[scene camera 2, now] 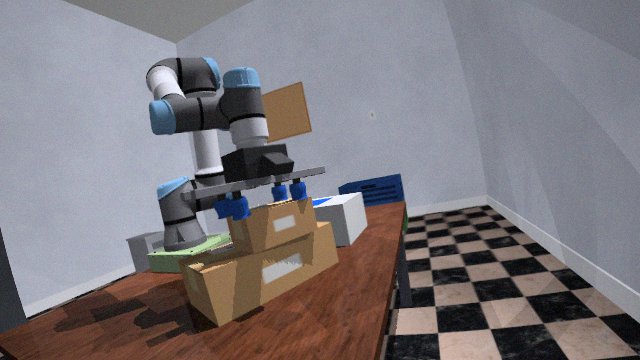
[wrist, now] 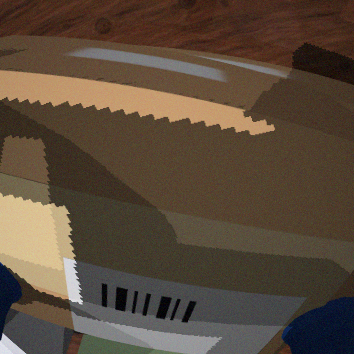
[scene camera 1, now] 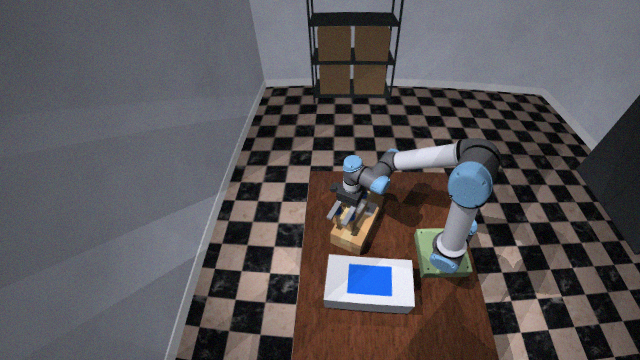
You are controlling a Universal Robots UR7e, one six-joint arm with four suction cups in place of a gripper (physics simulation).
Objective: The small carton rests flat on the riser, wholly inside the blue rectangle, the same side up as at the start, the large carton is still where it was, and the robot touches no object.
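Places are measured from the arm's base along level axes (x left, y back, z up), in metres.
Pixels of known places: hand at its tool point: [scene camera 2: 263, 208] [wrist: 163, 242]; arm's base at its link origin: [scene camera 2: 186, 245].
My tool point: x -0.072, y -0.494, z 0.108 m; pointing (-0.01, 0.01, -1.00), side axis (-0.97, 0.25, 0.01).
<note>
For each thing: its top centre in the pictures, then the offset to it from my tool point. Level surfaces: height alone.
- small carton at its top centre: [wrist: 102, 262] [scene camera 2: 267, 205] [scene camera 1: 350, 206] dy +0.004, dx +0.019, dz +0.004 m
- large carton at its top centre: [scene camera 2: 256, 241] [scene camera 1: 358, 214] dy +0.043, dx +0.001, dz -0.069 m
- white riser at its top centre: [scene camera 2: 302, 204] [scene camera 1: 370, 279] dy +0.147, dx +0.326, dz -0.048 m
- blue rectangle at its top centre: [scene camera 2: 302, 204] [scene camera 1: 370, 279] dy +0.147, dx +0.326, dz -0.048 m
- wooden table at its surface level: dz -0.169 m
My gripper [scene camera 1: 352, 212] [scene camera 2: 261, 200] [wrist: 165, 315] is a grey tool with four blue suction cups. The cups sit down on the top of the small carton [scene camera 2: 270, 225] [wrist: 225, 175], the pair at its near end close to the edge in scene view 2. The small carton, with a white label, rests flat on the large carton [scene camera 1: 346, 241] [scene camera 2: 225, 295]. In scene view 1 the tool hides most of the small carton. The white riser [scene camera 1: 402, 282] [scene camera 2: 352, 215] stands beyond the large carton in scene view 2. The blue rectangle [scene camera 1: 370, 280] [scene camera 2: 324, 201] is bare on its top.
The arm's green base plate [scene camera 1: 425, 250] [scene camera 2: 165, 264] stands on the wooden table [scene camera 1: 320, 340] [scene camera 2: 300, 325], beside the cartons and riser. A blue crate [scene camera 2: 382, 192] stands behind the riser. A shelf rack [scene camera 1: 355, 20] with boxes stands at the far wall.
</note>
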